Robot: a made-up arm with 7 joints. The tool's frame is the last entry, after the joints.
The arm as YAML. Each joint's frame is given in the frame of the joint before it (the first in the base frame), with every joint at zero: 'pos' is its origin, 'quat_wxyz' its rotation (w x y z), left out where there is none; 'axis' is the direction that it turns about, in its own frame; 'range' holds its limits. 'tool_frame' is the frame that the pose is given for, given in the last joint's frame.
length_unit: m
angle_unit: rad
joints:
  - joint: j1
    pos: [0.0, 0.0, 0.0]
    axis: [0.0, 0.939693, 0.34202]
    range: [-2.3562, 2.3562]
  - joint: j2
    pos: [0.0, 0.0, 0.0]
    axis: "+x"
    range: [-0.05, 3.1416]
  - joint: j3
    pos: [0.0, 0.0, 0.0]
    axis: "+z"
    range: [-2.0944, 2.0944]
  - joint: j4
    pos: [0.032, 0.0, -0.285]
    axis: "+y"
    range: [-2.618, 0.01]
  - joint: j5
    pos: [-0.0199, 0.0, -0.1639]
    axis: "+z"
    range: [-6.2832, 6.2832]
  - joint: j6
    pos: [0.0, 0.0, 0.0]
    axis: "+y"
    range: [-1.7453, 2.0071]
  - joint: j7
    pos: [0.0, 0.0, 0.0]
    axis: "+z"
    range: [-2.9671, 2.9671]
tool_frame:
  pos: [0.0, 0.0, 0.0]
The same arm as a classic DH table. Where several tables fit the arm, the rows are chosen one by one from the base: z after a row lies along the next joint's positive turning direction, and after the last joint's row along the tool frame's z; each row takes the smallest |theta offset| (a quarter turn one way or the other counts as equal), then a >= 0, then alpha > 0; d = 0 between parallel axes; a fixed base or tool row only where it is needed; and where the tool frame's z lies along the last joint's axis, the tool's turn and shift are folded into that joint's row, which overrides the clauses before.
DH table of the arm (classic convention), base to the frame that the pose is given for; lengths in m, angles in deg. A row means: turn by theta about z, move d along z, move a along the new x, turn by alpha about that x. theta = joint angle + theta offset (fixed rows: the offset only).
base (fixed): a 0.0000; alpha -70.00; d 0.0000; theta0 0.00
j1: a 0.0000; alpha 90.00; d 0.0000; theta0 90.00
j2: a 0.0000; alpha -90.00; d 0.0000; theta0 70.00
j3: a 0.0320; alpha -90.00; d -0.2850; theta0 -90.00
j4: a -0.0199; alpha 90.00; d 0.0000; theta0 0.00
j5: a 0.0000; alpha -90.00; d -0.1639; theta0 0.00
j6: a 0.0000; alpha 90.00; d 0.0000; theta0 0.00
j7: a 0.0000; alpha 0.00; d 0.0000; theta0 0.00
Joint limits (deg, base to tool): -135.00..135.00 -2.86..180.00 -120.00..120.00 -150.00..0.57 -360.00..360.00 -100.00..115.00 -170.00..170.00

